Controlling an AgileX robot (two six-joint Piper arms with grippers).
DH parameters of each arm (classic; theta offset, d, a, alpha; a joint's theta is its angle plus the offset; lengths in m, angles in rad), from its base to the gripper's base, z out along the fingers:
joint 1: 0 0.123 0 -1.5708
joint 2: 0.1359 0 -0.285 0
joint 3: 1.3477 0 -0.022 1.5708
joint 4: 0 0.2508 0 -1.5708
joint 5: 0 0 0.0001 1.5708
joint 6: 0 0.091 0 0
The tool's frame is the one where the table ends.
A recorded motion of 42 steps. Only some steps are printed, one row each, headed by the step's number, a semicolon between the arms.
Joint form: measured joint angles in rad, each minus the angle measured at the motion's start. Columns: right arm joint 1, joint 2, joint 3, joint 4, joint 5, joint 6; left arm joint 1, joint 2, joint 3, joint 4, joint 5, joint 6.
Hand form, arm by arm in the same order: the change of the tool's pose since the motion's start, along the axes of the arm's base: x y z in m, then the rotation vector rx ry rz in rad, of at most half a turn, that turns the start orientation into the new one. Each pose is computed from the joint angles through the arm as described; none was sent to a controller.
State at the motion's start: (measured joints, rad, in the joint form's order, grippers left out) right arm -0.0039 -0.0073 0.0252 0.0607 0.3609 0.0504; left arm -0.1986 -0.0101 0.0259 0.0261 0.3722 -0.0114
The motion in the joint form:
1: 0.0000 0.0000 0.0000 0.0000 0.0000 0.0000; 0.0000 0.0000 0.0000 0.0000 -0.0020 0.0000
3: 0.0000 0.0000 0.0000 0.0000 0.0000 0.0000; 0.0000 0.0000 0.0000 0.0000 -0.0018 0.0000
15: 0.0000 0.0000 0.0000 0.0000 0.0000 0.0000; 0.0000 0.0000 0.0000 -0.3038 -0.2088 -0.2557
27: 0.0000 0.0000 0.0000 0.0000 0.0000 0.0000; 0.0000 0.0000 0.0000 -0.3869 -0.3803 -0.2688
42: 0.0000 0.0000 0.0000 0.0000 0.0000 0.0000; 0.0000 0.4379 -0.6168 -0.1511 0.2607 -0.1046
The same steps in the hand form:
1: 0.0000 0.0000 0.0000 0.0000 0.0000 0.0000; 0.0001 0.0000 0.0002 -0.0004 -0.0020 -0.0001
3: 0.0000 0.0000 0.0000 0.0000 0.0000 0.0000; 0.0000 0.0000 0.0002 -0.0004 -0.0018 0.0000
15: 0.0000 0.0000 0.0000 0.0000 0.0000 0.0000; 0.0026 -0.0056 0.0192 -0.5834 -0.0861 0.0548
27: 0.0000 0.0000 0.0000 0.0000 0.0000 0.0000; 0.0036 -0.0014 0.0341 -0.7146 -0.2336 0.0664
42: 0.0000 0.0000 0.0000 0.0000 0.0000 0.0000; 0.0261 -0.0130 0.1535 -0.2228 0.1317 -0.0016

